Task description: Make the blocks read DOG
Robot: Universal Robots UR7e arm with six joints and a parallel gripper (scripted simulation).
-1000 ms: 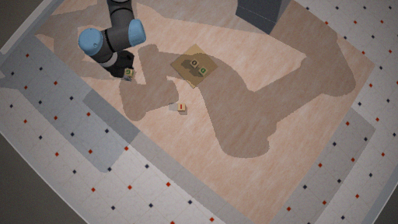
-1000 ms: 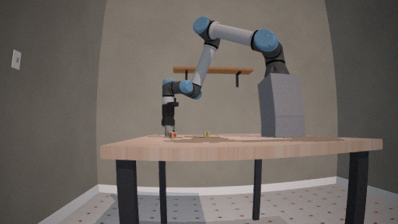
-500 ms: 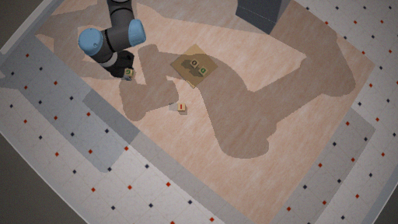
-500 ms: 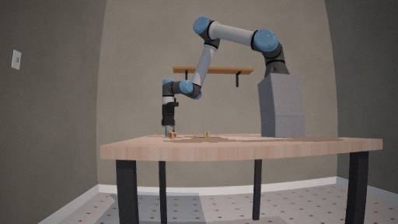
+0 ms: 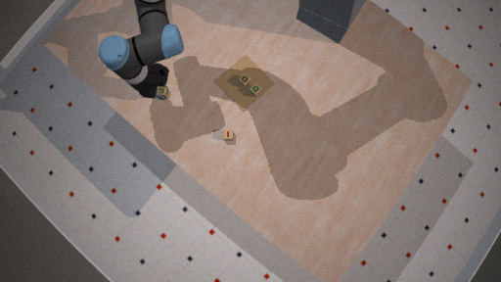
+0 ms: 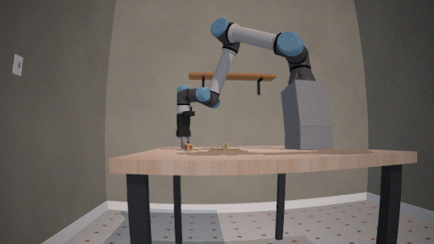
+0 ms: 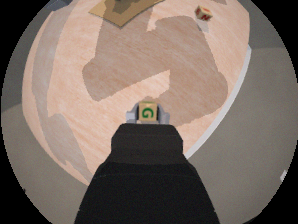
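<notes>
The mat is 170 mm behind my hand, 220 mm to the left of it and 20 mm below it.
</notes>
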